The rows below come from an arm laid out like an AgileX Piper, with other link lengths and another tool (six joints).
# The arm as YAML. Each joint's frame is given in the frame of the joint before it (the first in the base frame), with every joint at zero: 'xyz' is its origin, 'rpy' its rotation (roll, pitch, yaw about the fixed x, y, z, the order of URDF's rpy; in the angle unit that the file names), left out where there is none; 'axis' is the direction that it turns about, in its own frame. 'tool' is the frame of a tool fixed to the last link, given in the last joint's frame.
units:
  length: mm
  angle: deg
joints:
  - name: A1
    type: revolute
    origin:
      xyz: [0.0, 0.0, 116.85]
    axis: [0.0, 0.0, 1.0]
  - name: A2
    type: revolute
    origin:
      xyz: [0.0, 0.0, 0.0]
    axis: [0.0, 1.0, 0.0]
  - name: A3
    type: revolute
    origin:
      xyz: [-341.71, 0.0, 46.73]
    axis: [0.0, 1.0, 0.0]
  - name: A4
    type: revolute
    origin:
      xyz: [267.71, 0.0, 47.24]
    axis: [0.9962, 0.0, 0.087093]
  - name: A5
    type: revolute
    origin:
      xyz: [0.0, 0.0, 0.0]
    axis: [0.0, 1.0, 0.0]
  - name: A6
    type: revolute
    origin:
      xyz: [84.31, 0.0, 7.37]
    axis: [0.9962, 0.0, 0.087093]
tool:
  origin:
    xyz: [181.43, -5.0, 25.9]
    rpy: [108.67, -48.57, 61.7]
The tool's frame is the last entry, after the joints.
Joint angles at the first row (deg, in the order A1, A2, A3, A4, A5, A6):
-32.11, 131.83, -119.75, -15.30, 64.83, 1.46
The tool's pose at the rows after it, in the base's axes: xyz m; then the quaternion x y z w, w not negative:
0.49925 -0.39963 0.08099 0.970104 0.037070 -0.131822 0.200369
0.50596 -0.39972 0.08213 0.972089 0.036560 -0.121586 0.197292
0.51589 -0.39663 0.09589 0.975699 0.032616 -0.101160 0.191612
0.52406 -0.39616 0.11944 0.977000 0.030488 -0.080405 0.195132
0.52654 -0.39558 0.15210 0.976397 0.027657 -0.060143 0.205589
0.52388 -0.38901 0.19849 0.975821 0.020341 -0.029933 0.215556
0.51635 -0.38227 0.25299 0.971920 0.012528 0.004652 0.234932
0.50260 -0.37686 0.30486 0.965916 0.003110 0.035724 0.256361
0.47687 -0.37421 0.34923 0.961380 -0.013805 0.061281 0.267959
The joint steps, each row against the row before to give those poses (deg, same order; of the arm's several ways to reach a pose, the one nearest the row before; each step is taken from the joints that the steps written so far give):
-0.74, 2.12, -2.71, 0.80, 0.56, -0.12
-0.08, 0.62, -1.45, 1.11, 0.00, -0.36
0.00, 0.04, -2.78, 2.07, 1.10, -0.34
0.00, -0.39, -3.51, 1.28, 1.64, -0.64
0.00, -1.68, -2.52, 0.52, 1.53, -0.52
0.00, -3.84, -0.83, 1.03, 1.09, 0.00
0.00, -4.79, -0.25, 0.38, 0.41, -0.03
-0.27, -4.75, 0.02, 0.00, 0.21, -0.10
-1.45, -5.25, 1.45, 0.82, 0.26, -0.03

